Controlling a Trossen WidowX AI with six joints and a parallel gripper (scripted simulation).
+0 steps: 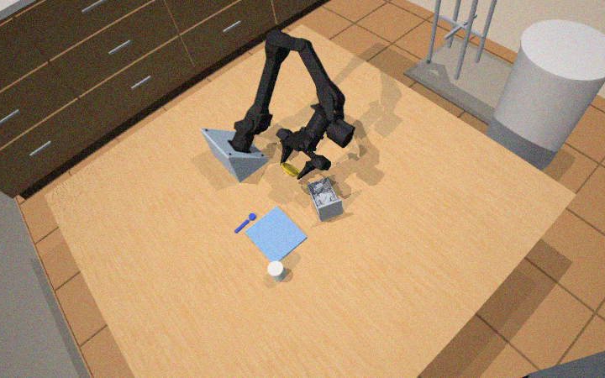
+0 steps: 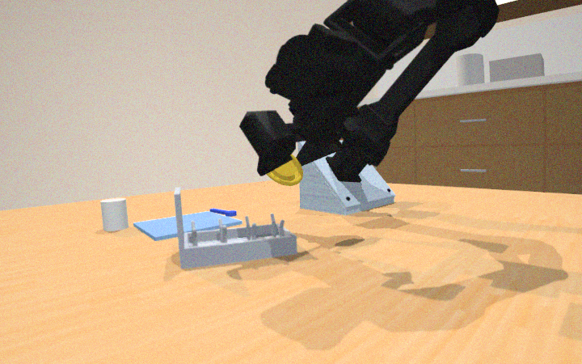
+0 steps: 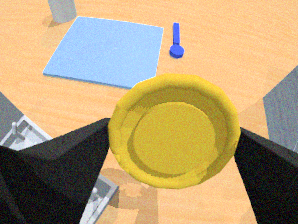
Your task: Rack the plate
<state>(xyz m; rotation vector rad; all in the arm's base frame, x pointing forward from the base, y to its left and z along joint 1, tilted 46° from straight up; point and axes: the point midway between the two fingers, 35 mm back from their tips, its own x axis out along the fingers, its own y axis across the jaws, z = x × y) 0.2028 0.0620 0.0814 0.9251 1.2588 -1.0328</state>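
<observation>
Now: gripper tip 100 mm short of the grey dish rack, 70 mm above it and 50 mm to the right of it. Round my gripper tip: yellow plate: 10 mm to the left; light blue mat: 140 mm to the right, 110 mm ahead, 90 mm below; blue spoon: 190 mm to the right, 90 mm below, 10 mm ahead.
</observation>
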